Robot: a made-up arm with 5 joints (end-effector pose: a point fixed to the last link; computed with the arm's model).
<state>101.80 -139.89 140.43 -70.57 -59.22</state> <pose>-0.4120 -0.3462 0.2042 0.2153 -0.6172 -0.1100 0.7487</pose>
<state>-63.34 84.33 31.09 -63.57 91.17</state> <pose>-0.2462 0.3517 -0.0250 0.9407 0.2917 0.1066 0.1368</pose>
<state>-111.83 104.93 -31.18 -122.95 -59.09</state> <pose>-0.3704 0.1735 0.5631 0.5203 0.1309 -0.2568 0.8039</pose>
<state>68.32 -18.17 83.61 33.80 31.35</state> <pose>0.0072 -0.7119 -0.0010 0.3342 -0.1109 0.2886 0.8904</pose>
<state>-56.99 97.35 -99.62 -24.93 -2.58</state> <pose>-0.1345 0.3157 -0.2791 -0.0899 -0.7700 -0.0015 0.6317</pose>
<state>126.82 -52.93 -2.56 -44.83 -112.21</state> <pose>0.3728 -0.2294 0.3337 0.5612 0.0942 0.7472 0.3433</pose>
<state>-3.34 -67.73 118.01 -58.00 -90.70</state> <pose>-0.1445 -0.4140 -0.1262 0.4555 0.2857 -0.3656 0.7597</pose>
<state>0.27 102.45 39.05 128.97 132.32</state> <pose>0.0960 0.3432 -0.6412 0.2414 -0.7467 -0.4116 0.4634</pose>
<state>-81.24 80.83 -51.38 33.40 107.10</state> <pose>0.2005 0.2737 -0.0869 0.5169 -0.0006 0.7766 0.3603</pose>
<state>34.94 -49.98 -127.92 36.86 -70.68</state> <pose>0.1281 -0.1310 -0.2783 0.7419 -0.6032 -0.1418 0.2563</pose>
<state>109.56 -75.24 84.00 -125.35 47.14</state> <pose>0.1261 0.0025 0.6099 0.5873 -0.6589 -0.4252 0.2005</pose>
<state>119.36 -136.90 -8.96 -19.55 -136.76</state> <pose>0.1455 -0.1987 0.5867 0.1352 -0.2136 0.9546 0.1574</pose>
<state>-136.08 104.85 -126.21 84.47 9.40</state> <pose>-0.4008 0.0297 0.2701 -0.2955 -0.4737 0.0613 0.8273</pose>
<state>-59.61 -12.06 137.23 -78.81 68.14</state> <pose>0.1220 0.0459 -0.2302 -0.5721 -0.4915 0.2972 0.5855</pose>
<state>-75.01 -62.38 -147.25 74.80 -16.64</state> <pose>0.4440 0.2941 -0.0534 -0.1691 0.6006 0.6619 0.4155</pose>
